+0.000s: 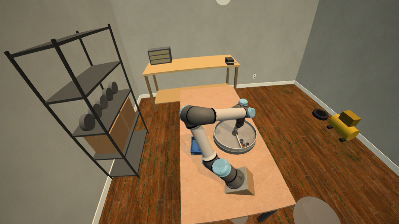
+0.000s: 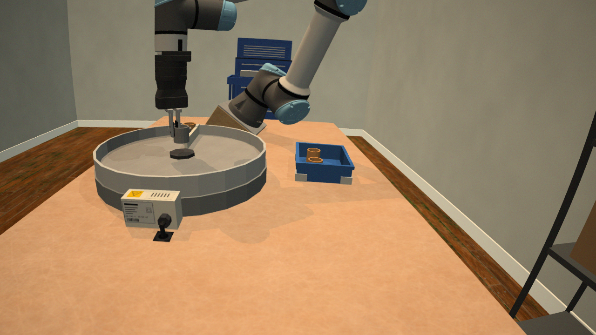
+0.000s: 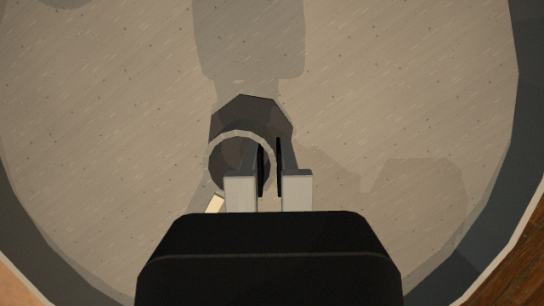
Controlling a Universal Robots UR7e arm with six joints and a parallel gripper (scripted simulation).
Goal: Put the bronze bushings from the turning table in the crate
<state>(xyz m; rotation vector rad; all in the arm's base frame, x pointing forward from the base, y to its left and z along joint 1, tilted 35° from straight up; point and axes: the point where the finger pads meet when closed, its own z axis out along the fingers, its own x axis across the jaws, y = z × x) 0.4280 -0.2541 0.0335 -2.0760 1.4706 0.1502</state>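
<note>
Right now my hand is 70 mm above the turning table, 10 mm to the right of it and 10 mm past it. The rest, counted from my hand: blue crate: 390 mm to the left, 100 mm below, 30 mm behind.
</note>
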